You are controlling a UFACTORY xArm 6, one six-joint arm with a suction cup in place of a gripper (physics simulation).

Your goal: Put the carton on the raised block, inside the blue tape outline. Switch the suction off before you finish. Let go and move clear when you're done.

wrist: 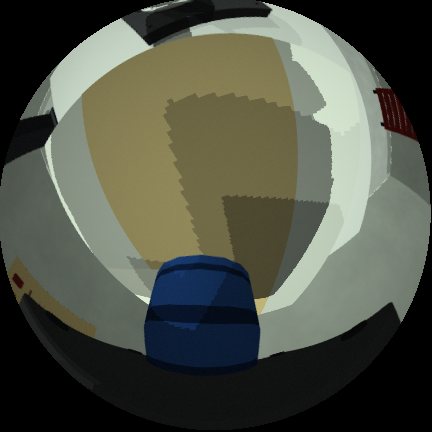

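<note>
The carton (pixel 130 150) fills the middle of the wrist view, a pale box with a wide tan band, its near face crossed by stepped shadows. My blue suction cup (pixel 201 260) reaches up from the bottom and its end meets the carton, which hangs on it. The contact itself is hidden behind the cup's body. The raised block and the blue tape outline do not show in this view; the carton hides much of what lies beneath it.
A black plate-like object (pixel 220 17) stands beyond the carton at the top. A dark object (pixel 30 132) is at the left edge. A red slatted object (pixel 397 112) is at the far right. A tan piece with a red mark (pixel 55 312) lies at the lower left on the grey floor.
</note>
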